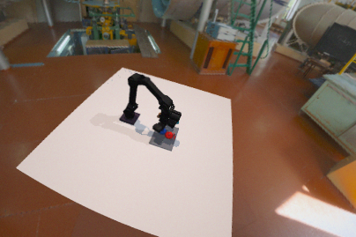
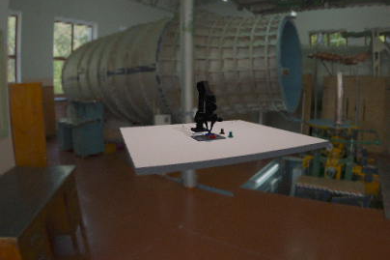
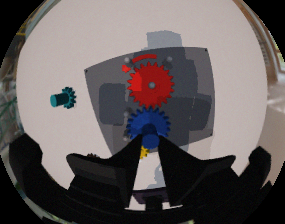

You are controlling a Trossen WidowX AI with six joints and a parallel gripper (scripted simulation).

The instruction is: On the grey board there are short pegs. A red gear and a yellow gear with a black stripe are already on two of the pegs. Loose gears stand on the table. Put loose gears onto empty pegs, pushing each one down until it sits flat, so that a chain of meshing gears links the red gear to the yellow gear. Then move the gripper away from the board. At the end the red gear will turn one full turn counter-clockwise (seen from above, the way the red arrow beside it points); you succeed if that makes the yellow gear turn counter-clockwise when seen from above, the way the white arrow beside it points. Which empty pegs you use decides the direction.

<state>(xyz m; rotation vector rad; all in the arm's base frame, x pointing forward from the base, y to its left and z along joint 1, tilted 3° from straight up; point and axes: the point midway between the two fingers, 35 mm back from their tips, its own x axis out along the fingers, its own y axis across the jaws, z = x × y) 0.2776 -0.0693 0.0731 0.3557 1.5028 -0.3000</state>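
The blue gear is 10 mm below my gripper tip. Round my gripper tip: red arrow 90 mm ahead, 30 mm below, 20 mm to the right; then red gear 60 mm ahead, 30 mm below, 20 mm to the right; then yellow gear 40 mm behind, 30 mm to the left, 30 mm below.
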